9 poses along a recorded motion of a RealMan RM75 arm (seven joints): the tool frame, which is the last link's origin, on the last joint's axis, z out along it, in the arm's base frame.
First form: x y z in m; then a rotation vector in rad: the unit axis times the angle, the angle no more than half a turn.
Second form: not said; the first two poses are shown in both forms.
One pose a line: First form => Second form
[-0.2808, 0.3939, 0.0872, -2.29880, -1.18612, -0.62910] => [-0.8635, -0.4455, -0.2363, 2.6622, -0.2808, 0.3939, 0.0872]
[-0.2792, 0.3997, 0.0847, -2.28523, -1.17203, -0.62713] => [-0.8644, -0.4433, -0.2372, 2.6437, -0.2792, 0.3997, 0.0847]
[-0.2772, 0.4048, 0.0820, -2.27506, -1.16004, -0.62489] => [-0.8653, -0.4412, -0.2377, 2.6291, -0.2772, 0.4048, 0.0820]
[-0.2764, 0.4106, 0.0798, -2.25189, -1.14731, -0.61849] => [-0.8655, -0.4410, -0.2377, 2.6019, -0.2764, 0.4106, 0.0798]
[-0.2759, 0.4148, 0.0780, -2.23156, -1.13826, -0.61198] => [-0.8654, -0.4414, -0.2373, 2.5788, -0.2759, 0.4148, 0.0780]
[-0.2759, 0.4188, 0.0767, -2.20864, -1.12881, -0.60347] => [-0.8652, -0.4422, -0.2364, 2.5527, -0.2759, 0.4188, 0.0767]
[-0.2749, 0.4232, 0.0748, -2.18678, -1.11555, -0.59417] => [-0.8658, -0.4417, -0.2352, 2.5258, -0.2749, 0.4232, 0.0748]
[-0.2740, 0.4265, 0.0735, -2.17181, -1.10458, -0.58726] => [-0.8665, -0.4407, -0.2343, 2.5063, -0.2740, 0.4265, 0.0735]
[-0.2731, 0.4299, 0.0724, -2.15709, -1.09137, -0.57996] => [-0.8677, -0.4390, -0.2333, 2.4861, -0.2731, 0.4299, 0.0724]
